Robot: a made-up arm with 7 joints.
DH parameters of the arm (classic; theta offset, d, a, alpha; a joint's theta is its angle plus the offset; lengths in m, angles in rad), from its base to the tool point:
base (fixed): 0 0 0.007 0
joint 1: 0 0.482 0.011 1.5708
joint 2: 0 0.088 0.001 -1.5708
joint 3: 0 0.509 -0.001 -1.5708
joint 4: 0 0.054 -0.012 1.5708
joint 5: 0 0.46 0.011 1.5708
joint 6: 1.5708 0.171 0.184 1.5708
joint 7: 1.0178 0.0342 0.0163 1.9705
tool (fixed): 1.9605 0.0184 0 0
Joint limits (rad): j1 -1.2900..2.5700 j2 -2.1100..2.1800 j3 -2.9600..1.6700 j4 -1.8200..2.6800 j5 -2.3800..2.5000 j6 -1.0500..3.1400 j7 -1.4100..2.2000
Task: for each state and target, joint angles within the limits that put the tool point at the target. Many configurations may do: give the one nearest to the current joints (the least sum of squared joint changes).
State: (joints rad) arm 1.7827 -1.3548 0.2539 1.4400 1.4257 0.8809 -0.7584
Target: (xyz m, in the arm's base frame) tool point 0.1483 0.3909 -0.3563
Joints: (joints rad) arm 1.6017 -1.9793 0.0364 1.1203 1.3296 0.7399 -0.7347
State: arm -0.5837 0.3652 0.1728 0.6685 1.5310 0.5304 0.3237
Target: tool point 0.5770 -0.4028 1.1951
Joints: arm -0.5830 -0.0989 0.1359 0.9048 1.5482 0.5245 0.3295
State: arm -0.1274 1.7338 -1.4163 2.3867 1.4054 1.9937 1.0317
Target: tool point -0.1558 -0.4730 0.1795
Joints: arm 0.0303 1.9456 -1.6138 1.9251 1.0873 1.7986 1.0042
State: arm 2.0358 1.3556 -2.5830 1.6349 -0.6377 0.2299 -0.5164
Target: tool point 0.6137 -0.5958 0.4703
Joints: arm 1.9359 0.6667 -2.6185 1.7737 -0.5885 0.1870 -0.5382
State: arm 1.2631 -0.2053 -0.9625 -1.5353 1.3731 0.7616 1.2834
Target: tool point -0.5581 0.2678 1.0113
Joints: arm 1.5581 -0.5451 -1.4844 -1.7365 1.5385 0.4899 1.2498
